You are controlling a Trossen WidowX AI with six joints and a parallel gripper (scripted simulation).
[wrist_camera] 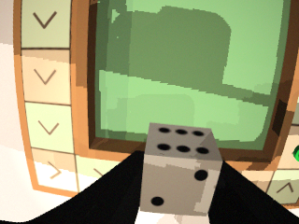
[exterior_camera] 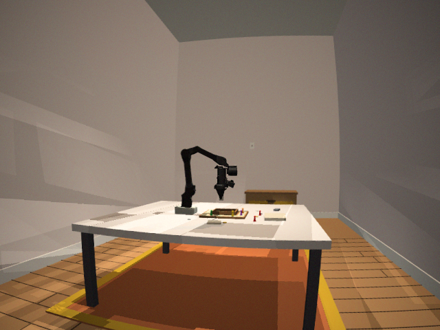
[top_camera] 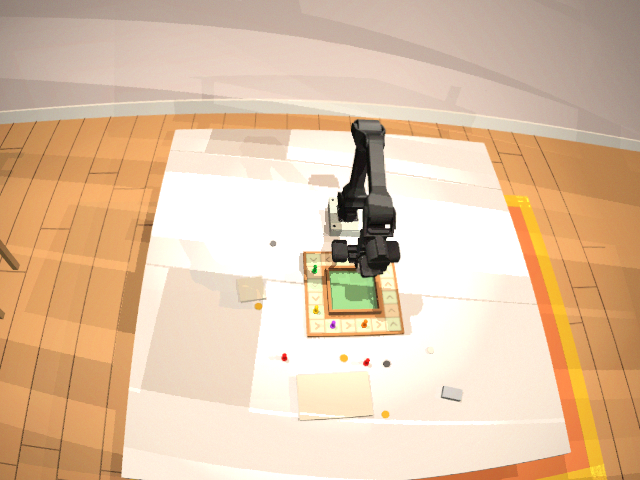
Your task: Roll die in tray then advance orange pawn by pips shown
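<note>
Now: gripper tip 14 cm short of the orange pawn and 8 cm above it. Also, from my gripper tip: green tray 3 cm ahead, 1 cm to the right, 10 cm below; green pawn 5 cm behind, 12 cm to the right, 8 cm below; white die right at my gripper tip.
</note>
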